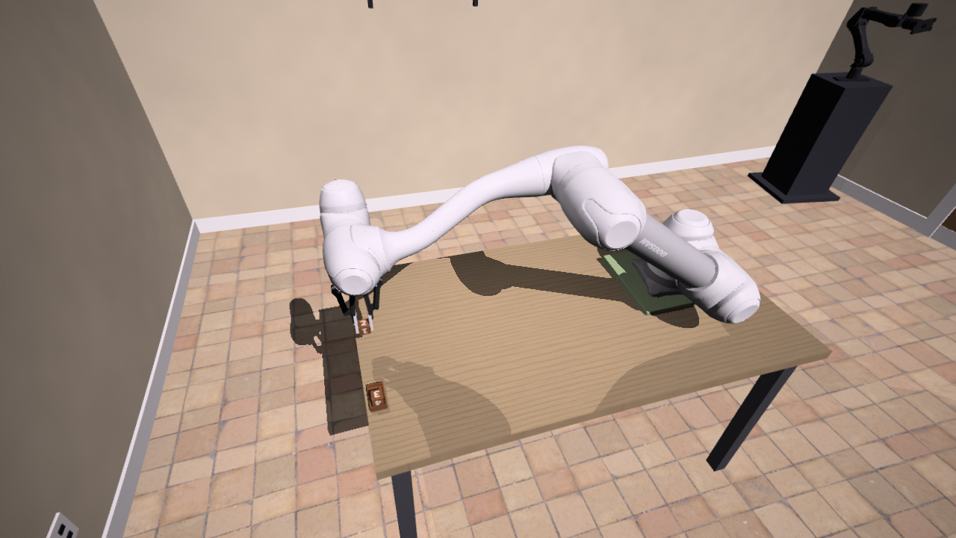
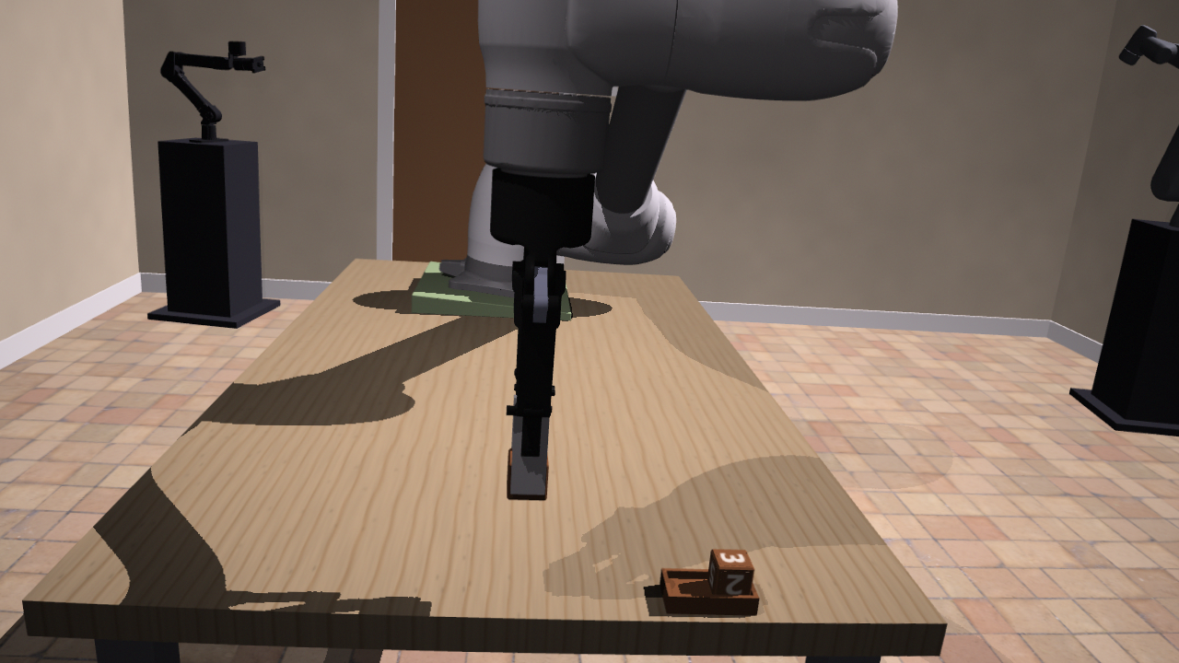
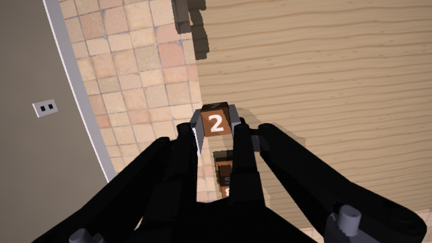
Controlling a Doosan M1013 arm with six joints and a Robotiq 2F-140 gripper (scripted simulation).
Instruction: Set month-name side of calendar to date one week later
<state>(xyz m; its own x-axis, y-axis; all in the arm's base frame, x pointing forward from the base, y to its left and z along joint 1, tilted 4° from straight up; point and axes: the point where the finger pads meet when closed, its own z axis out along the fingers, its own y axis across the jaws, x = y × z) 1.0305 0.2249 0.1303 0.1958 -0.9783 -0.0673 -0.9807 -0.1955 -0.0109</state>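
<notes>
The brown tray is 16 cm to the left of my hand, 13 cm below it and 3 cm behind it.
</notes>
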